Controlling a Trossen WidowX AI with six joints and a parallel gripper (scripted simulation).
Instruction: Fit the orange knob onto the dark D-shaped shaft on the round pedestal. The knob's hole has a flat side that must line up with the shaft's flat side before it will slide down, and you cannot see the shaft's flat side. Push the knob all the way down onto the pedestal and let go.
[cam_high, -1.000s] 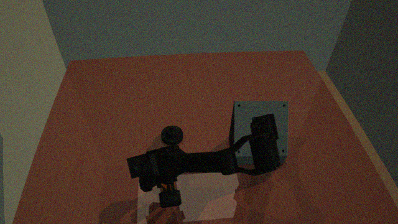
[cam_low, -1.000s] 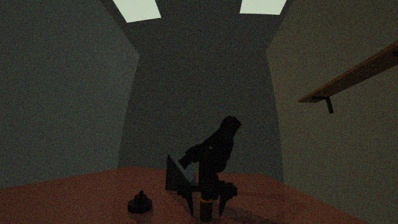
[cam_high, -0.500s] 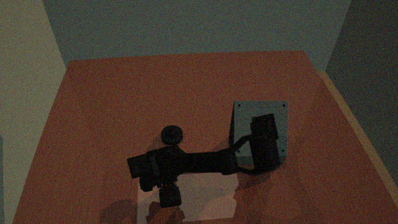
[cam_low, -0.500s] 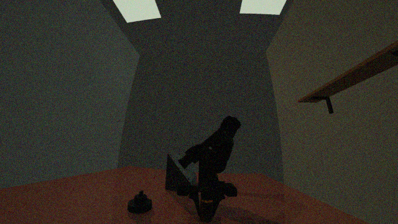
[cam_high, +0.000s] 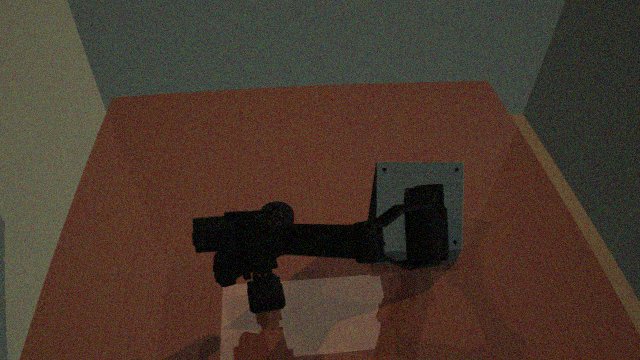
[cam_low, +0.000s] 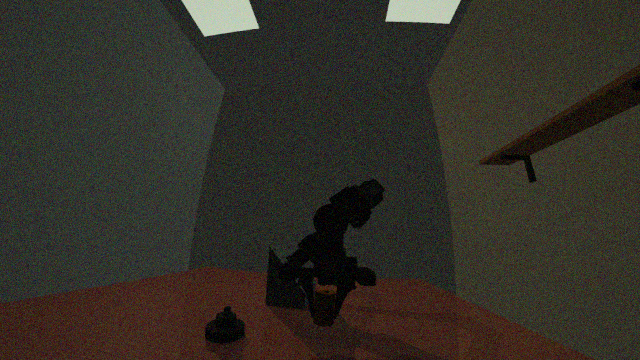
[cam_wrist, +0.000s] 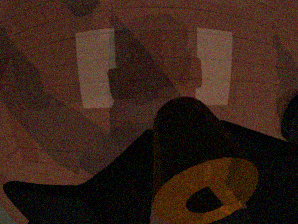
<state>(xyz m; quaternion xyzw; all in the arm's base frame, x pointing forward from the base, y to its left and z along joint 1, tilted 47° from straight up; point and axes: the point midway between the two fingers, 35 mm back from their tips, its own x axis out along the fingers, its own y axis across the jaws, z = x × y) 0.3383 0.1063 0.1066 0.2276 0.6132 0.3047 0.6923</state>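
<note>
My gripper tip is 220 mm to the left of the pedestal, 40 mm above it and 20 mm past it. Also, from my gripper tip: orange knob: 20 mm above.
</note>
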